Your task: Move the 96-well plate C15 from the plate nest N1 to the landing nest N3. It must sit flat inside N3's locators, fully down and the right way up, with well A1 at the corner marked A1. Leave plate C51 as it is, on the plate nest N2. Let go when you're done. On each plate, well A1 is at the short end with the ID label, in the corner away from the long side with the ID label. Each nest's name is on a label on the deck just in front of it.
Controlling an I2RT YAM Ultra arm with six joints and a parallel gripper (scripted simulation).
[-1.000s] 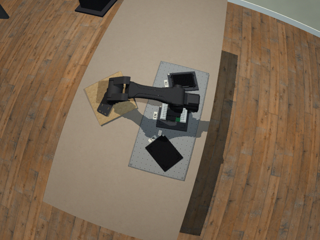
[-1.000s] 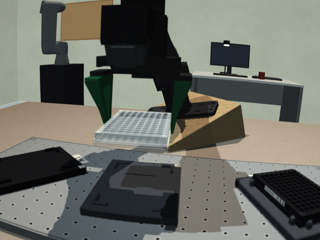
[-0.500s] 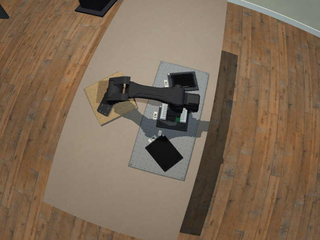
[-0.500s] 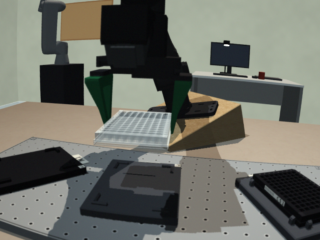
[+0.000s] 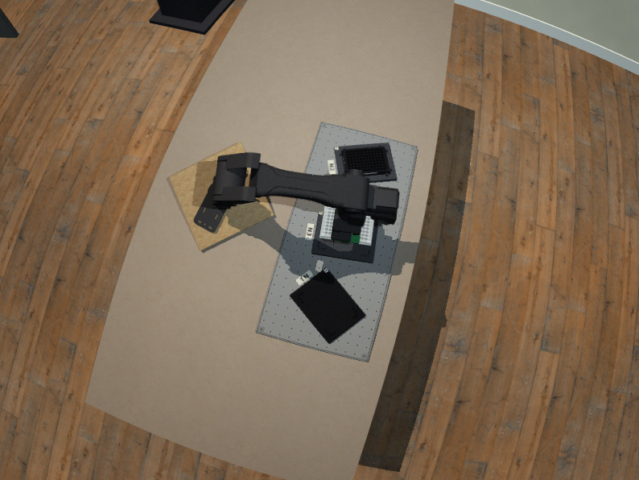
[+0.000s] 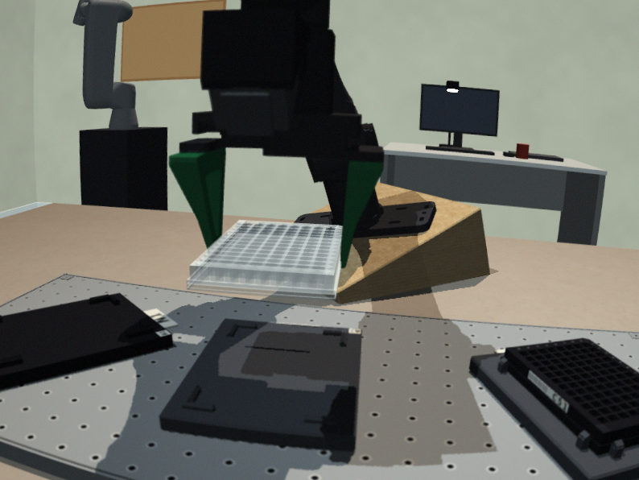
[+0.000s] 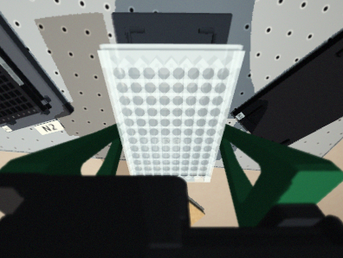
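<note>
My hand is 90 mm above the grey landing nest N3. The rest, counted from my hand: black nest N1: 190 mm to the right, 90 mm below, 30 mm ahead; then black plate C51: 230 mm to the left, 80 mm below, 30 mm behind; then clear 96-well plate C15: right at my hand.
</note>
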